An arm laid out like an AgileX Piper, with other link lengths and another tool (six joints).
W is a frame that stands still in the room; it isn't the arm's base.
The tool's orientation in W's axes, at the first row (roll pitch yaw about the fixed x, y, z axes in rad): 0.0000 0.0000 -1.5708
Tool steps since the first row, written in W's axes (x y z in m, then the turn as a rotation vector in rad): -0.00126 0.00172 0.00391 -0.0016 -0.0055 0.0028; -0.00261 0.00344 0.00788 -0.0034 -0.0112 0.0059; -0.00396 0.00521 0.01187 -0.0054 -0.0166 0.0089; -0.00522 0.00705 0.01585 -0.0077 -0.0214 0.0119; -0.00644 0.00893 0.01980 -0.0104 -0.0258 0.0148
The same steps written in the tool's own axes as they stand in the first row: -0.00172 -0.00126 0.00391 0.0055 -0.0016 0.0028; -0.00344 -0.00261 0.00788 0.0112 -0.0034 0.0059; -0.00521 -0.00396 0.01187 0.0166 -0.0054 0.0089; -0.00705 -0.00522 0.01585 0.0214 -0.0077 0.0119; -0.00893 -0.00644 0.01980 0.0258 -0.0104 0.0148
